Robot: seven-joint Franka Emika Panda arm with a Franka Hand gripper.
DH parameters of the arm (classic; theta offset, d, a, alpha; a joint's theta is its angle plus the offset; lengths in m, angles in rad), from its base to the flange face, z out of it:
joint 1: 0 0.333 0 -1.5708
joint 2: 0 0 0 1.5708
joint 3: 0 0.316 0.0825 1.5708
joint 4: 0 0 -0.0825 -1.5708
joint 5: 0 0.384 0 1.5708
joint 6: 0 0 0.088 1.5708
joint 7: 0 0.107 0 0
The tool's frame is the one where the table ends.
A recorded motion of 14 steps. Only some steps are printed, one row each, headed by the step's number.
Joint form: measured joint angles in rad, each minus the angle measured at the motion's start. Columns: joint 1, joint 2, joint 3, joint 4, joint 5, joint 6, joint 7.
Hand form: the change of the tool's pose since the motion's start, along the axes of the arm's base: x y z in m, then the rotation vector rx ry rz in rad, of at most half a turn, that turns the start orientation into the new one. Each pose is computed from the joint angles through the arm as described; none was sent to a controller.
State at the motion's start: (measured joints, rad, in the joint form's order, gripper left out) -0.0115 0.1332 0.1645 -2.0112 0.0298 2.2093 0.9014
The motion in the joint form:
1: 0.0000 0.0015 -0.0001 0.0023 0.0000 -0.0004 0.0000
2: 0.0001 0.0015 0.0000 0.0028 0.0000 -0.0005 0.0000
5: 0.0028 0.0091 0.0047 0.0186 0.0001 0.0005 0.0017
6: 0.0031 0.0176 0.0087 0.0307 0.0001 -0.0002 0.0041
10: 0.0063 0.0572 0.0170 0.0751 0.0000 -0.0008 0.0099
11: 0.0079 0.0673 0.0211 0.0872 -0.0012 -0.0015 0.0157
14: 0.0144 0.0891 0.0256 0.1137 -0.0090 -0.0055 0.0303
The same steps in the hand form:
1: 0.0006 0.0000 0.0002 0.0003 -0.0004 -0.0001
2: 0.0007 0.0001 0.0004 0.0004 -0.0008 0.0001
5: 0.0044 0.0048 0.0035 0.0039 -0.0097 0.0053
6: 0.0073 0.0075 0.0041 0.0065 -0.0123 0.0069
10: 0.0189 0.0153 0.0015 0.0159 -0.0155 0.0112
11: 0.0217 0.0188 0.0011 0.0182 -0.0164 0.0113
14: 0.0276 0.0257 0.0000 0.0178 -0.0170 0.0109

